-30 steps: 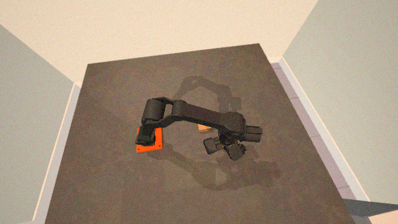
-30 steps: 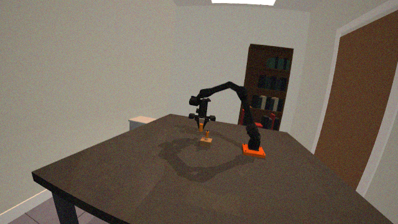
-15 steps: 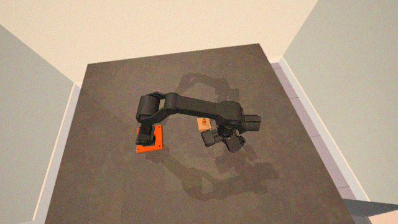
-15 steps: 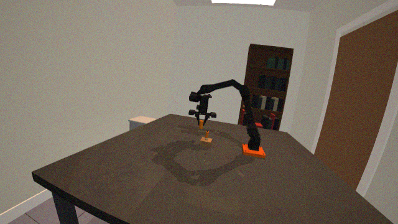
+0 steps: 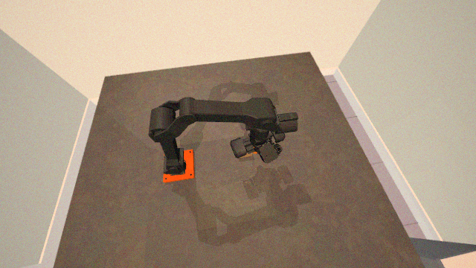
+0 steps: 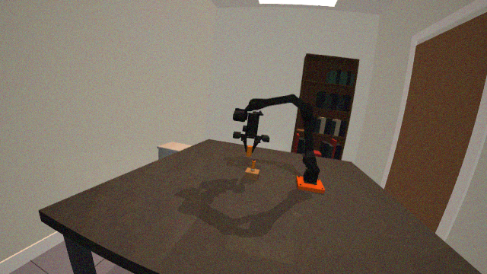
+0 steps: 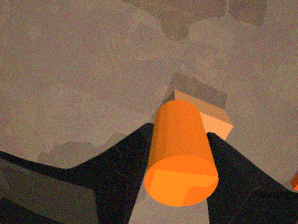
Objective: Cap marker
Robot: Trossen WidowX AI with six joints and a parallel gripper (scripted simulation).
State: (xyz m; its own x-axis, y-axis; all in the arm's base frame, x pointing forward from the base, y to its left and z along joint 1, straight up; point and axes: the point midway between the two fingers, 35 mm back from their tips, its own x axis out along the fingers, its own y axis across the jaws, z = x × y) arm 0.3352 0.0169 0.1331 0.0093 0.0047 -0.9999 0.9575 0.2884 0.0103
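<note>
Now: gripper tip 100 mm above the holder block, 40 mm to the right of it and 40 mm past it. The rest, counted from my gripper tip: orange cap (10 mm above).
</note>
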